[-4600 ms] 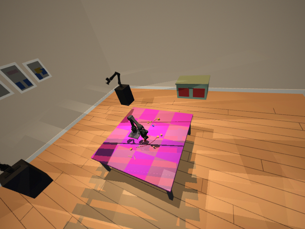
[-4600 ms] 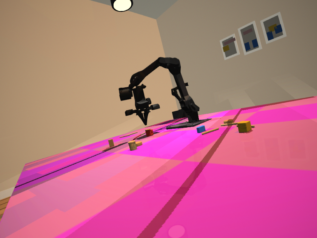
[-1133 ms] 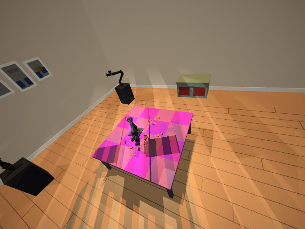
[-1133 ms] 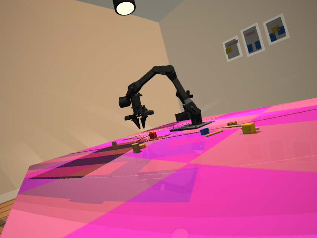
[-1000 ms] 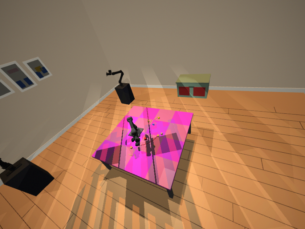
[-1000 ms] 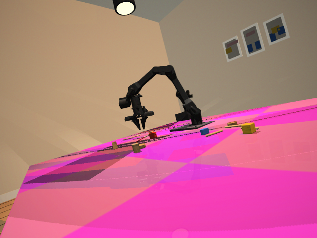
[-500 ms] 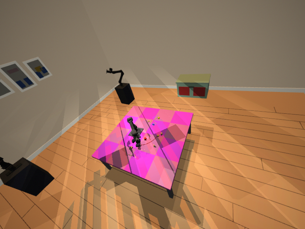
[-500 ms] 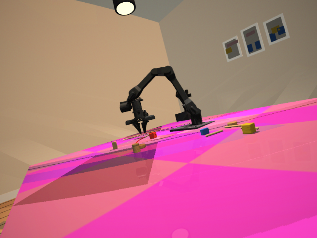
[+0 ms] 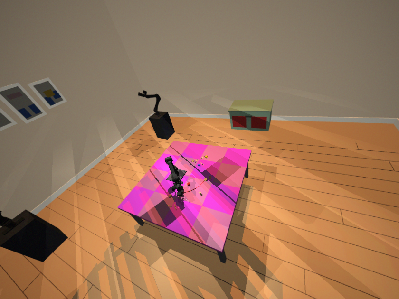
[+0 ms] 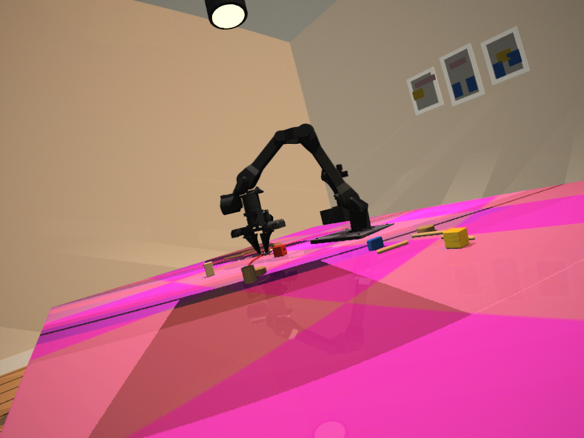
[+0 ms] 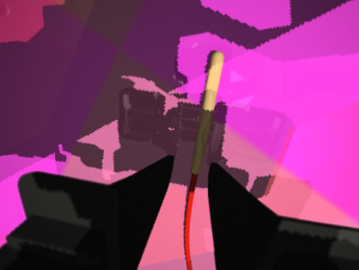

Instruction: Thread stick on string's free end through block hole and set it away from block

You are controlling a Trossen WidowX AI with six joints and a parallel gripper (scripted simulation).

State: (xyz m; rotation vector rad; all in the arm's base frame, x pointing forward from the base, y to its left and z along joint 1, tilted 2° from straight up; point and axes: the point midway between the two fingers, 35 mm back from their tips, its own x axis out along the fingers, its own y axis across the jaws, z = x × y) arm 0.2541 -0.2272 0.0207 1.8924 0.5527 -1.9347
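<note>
My gripper tip is now 20 mm past the thin wooden stick and 10 mm to the left of it. From my gripper tip the other things lie so: red block (130 mm to the left, 20 mm ahead, 10 mm above); round wooden button (270 mm to the left, 180 mm ahead); tan block (220 mm ahead, 60 mm to the left, 10 mm above).
</note>
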